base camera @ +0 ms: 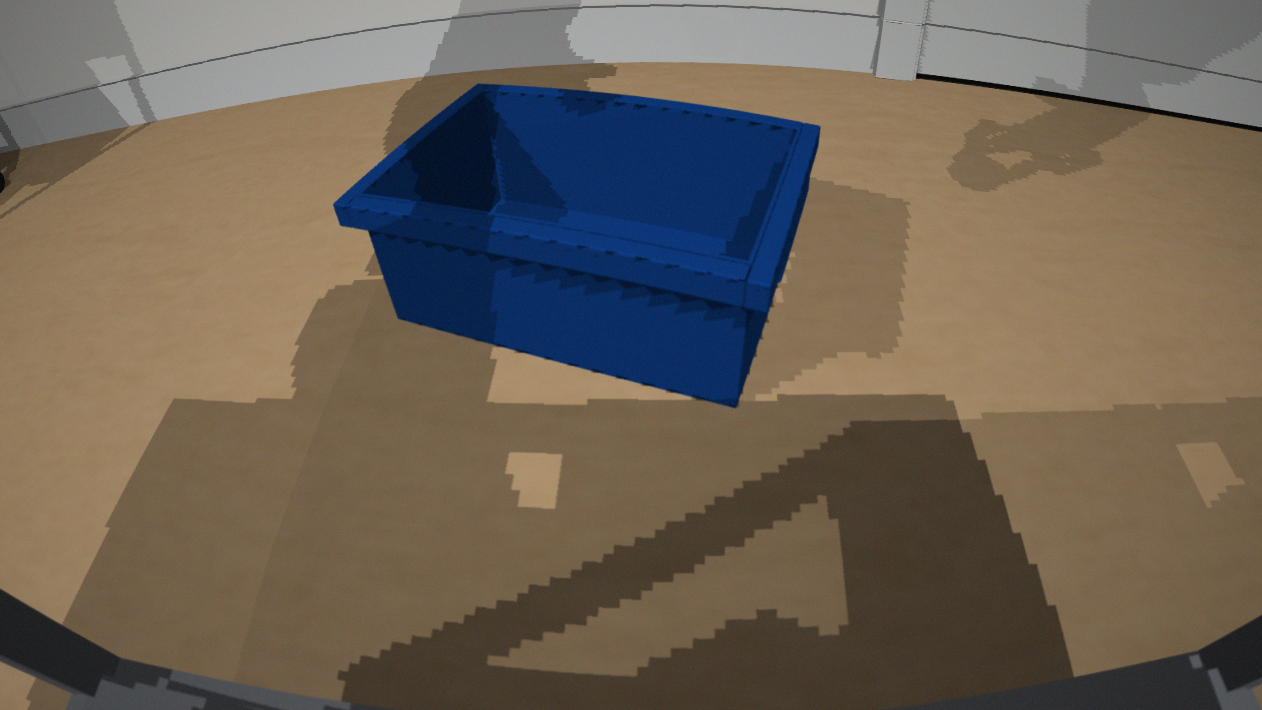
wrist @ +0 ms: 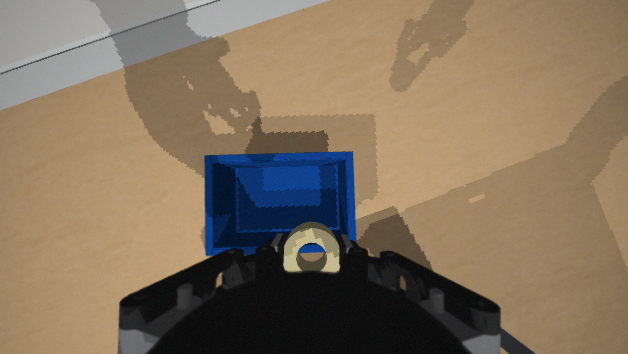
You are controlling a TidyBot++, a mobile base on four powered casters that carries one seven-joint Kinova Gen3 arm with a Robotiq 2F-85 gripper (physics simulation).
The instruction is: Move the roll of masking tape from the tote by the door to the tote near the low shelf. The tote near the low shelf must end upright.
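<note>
A blue tote stands upright on the floor in front of the wall. The part of its inside that shows holds no tape. My gripper is shut on the roll of masking tape, a cream ring held between the two fingertips. In the wrist view the gripper and the roll are high above the floor, over the tote's near edge, and cover part of it. The gripper does not show in the base camera view. A second tote does not show in either view.
A pale wall runs behind the tote, with a white upright trim at the back right. Shadows of the arm and base fall on the wooden floor. Dark parts of the base frame show at the bottom corners.
</note>
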